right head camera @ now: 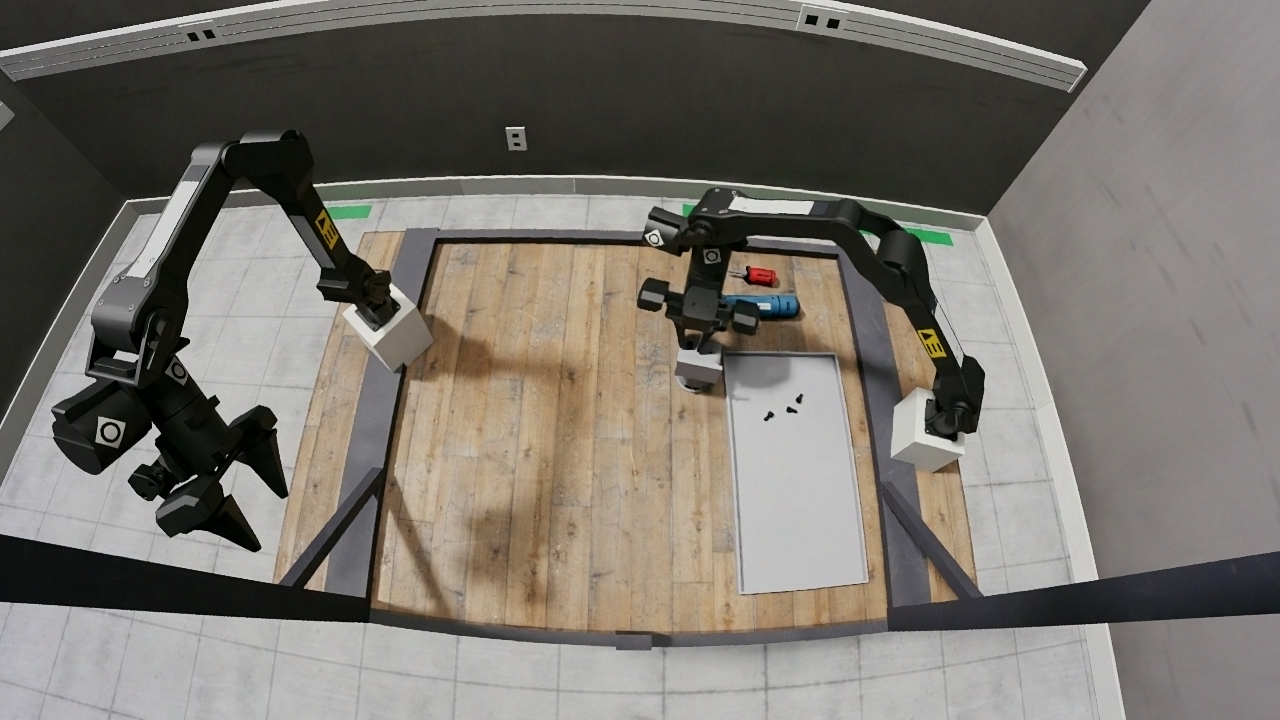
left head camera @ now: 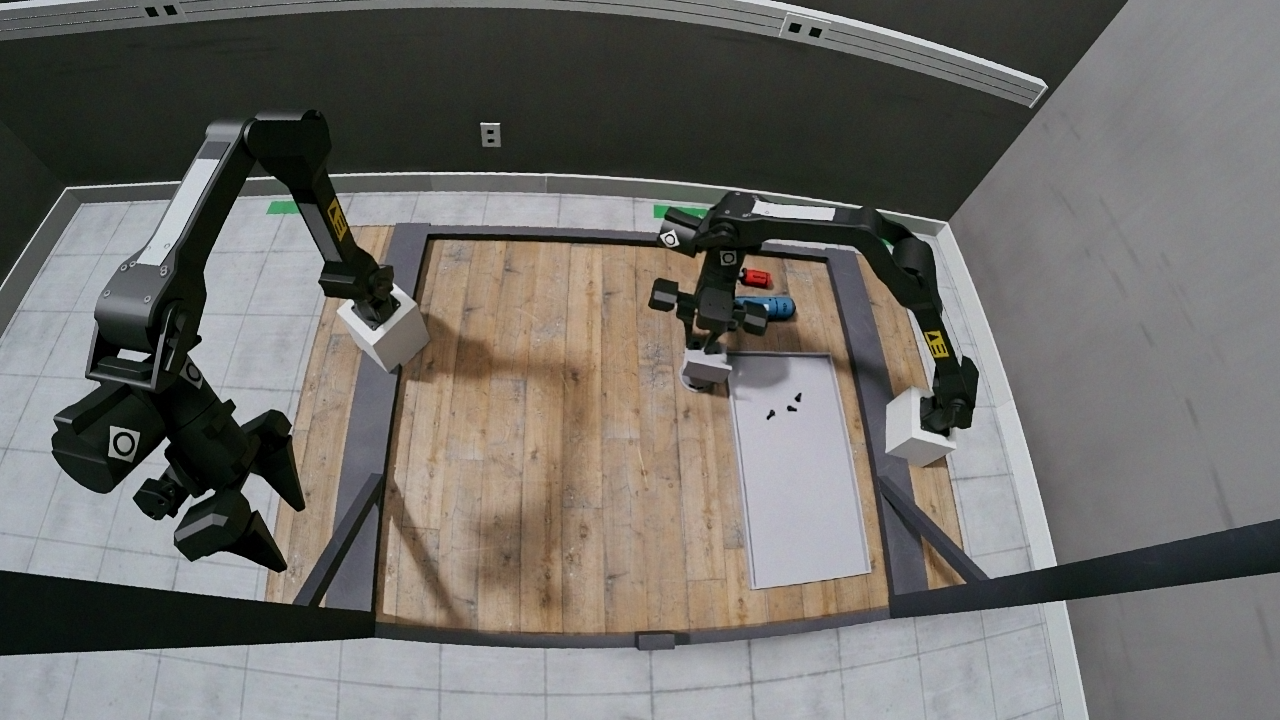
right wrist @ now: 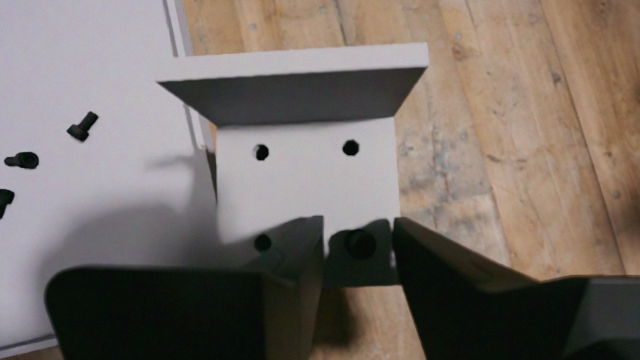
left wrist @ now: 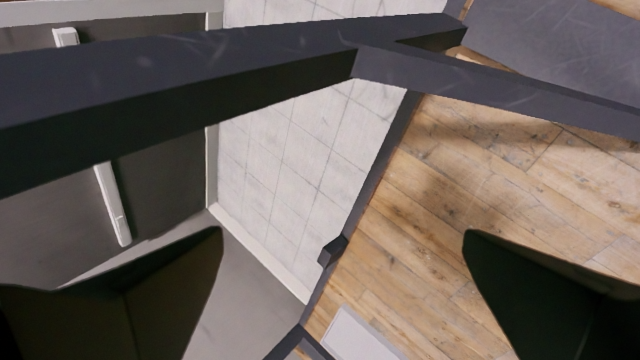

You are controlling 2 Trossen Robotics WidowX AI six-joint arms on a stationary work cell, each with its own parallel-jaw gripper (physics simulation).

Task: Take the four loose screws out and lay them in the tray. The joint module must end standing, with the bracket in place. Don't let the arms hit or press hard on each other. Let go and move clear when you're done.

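Frame: origin at the left arm's base, x right, y back, z down, level; metres.
Where they show: left gripper, between the fingertips: (right head camera: 272, 522) (left head camera: 293, 538) (left wrist: 344, 239); right gripper, between the fingertips: (right head camera: 689, 348) (left head camera: 695, 348) (right wrist: 358, 228); left arm's base, origin of its link: (right head camera: 378, 310) (left head camera: 375, 307); right arm's base, origin of its link: (right head camera: 940, 420) (left head camera: 934, 417).
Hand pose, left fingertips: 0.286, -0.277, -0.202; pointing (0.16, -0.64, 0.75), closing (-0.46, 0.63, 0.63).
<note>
Things, the pixels of their centre, and the offset from my left fingertips, as dx, dy, dz. "spot": a spot on its surface instead.
- joint module, middle of its body: (right wrist: 312, 198) (right head camera: 696, 368) (left head camera: 700, 368) -0.586, -0.179, +0.289
- pale L-shaped bracket, middle of its body: (right wrist: 302, 193) (right head camera: 700, 353) (left head camera: 707, 354) -0.586, -0.179, +0.237
- tray, middle of its body: (right wrist: 11, 12) (right head camera: 794, 464) (left head camera: 796, 461) -0.561, -0.411, +0.313
- dark round screw head, a spot on its surface: (right wrist: 361, 244) spot: -0.593, -0.154, +0.247
- blue tool, middle of its body: (right head camera: 738, 306) (left head camera: 736, 307) -0.747, -0.163, +0.301
- red screwdriver, middle of its body: (right head camera: 750, 274) (left head camera: 746, 276) -0.830, -0.139, +0.306
The joint module (left head camera: 691, 385) (right head camera: 692, 386) stands upright at the tray's back left corner, with the pale L-shaped bracket (left head camera: 707, 366) (right head camera: 699, 364) (right wrist: 305, 185) on top. Three dark screws (left head camera: 791, 408) (right head camera: 791, 410) (right wrist: 82, 126) lie in the tray (left head camera: 805, 501) (right head camera: 801, 501) (left wrist: 360, 335) (right wrist: 50, 60). In the right wrist view, a dark round screw head (right wrist: 361, 244) fills the bracket's near right hole; the other holes look empty. My right gripper (right wrist: 358, 228) is partly open just over that head, with nothing between its fingers. My left gripper (left head camera: 292, 537) (right head camera: 271, 519) (left wrist: 344, 239) is wide open and empty, far left.
A blue tool (left head camera: 778, 308) (right head camera: 780, 306) and a red screwdriver (left head camera: 756, 278) (right head camera: 760, 276) lie behind the tray, partly hidden by my right arm. A dark frame edges the wooden table, with slanting braces (left head camera: 340, 541) (right head camera: 335, 528) near the front corners. The arms are far apart.
</note>
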